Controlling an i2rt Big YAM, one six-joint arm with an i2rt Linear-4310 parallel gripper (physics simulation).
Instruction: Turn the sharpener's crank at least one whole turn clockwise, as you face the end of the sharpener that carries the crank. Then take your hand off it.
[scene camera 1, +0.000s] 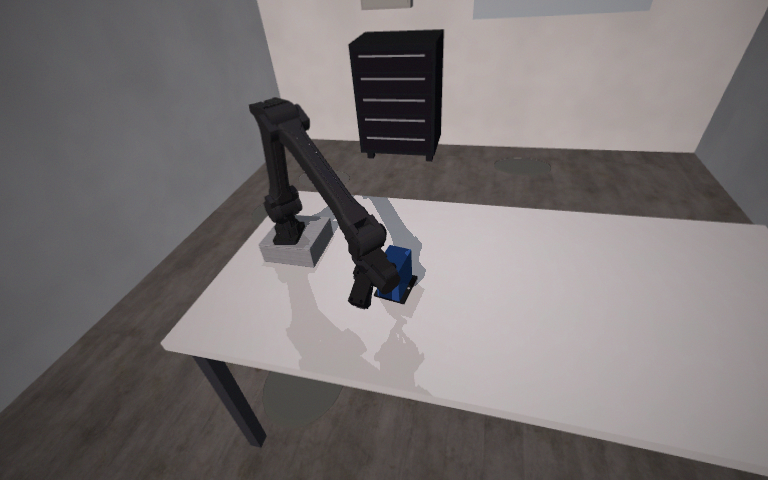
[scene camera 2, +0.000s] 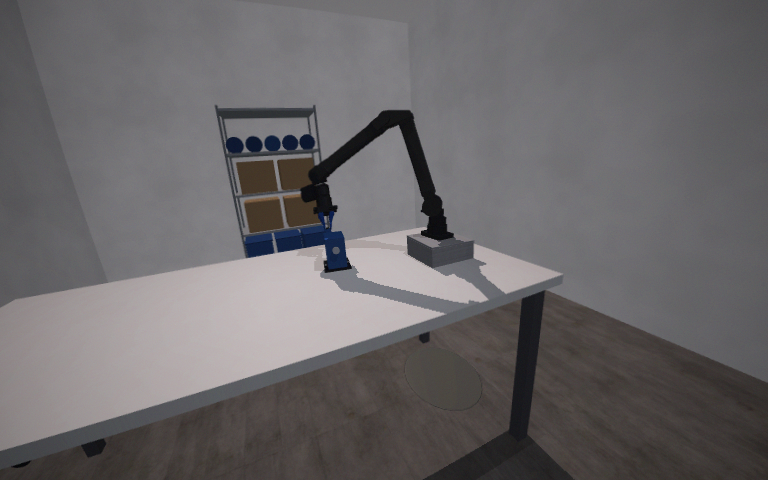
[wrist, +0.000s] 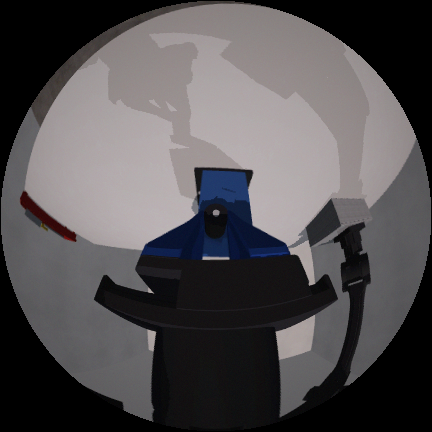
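Seen in the pictures: gripper, fingertip midpoint: (scene camera 2: 328, 230) (wrist: 215, 215); arm's base, origin of the base link: (scene camera 1: 289, 234) (scene camera 2: 436, 235) (wrist: 348, 230).
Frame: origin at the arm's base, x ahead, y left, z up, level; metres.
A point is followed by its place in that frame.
Note:
The blue sharpener (scene camera 1: 403, 259) @[x 0.423, y -0.179, z 0.047 m] (scene camera 2: 334, 240) @[x 0.411, y -0.122, z 0.040 m] (wrist: 226, 184) @[x 0.370, y -0.230, z -0.040 m] stands upright on a black base on the white table. A round pale spot shows on its end in scene camera 2's view. The black crank handle (wrist: 215, 227) @[x 0.371, y -0.284, z 0.058 m], with a small pale dot at its end, shows in the wrist view in front of the sharpener's top. My gripper (scene camera 2: 326, 225) @[x 0.371, y -0.284, z 0.046 m] (wrist: 215, 215) @[x 0.371, y -0.284, z 0.046 m] is shut on this handle, its blue fingers meeting around it from both sides. In scene camera 1's view the dark wrist hides the fingers and crank. The crank's arm is mostly hidden in the wrist view.
The arm's grey base block (scene camera 1: 287, 255) @[x 0.004, y -0.072, z -0.036 m] (scene camera 2: 420, 251) @[x 0.113, y 0.025, z -0.038 m] (wrist: 327, 222) @[x 0.104, y -0.033, z -0.030 m] sits on the table (scene camera 1: 538, 316) @[x 0.816, y -0.278, z -0.080 m] (scene camera 2: 169, 322) @[x 0.957, y -0.077, z -0.081 m]. A dark drawer cabinet (scene camera 1: 396, 67) and a shelf rack (scene camera 2: 266, 112) stand off beyond the table.

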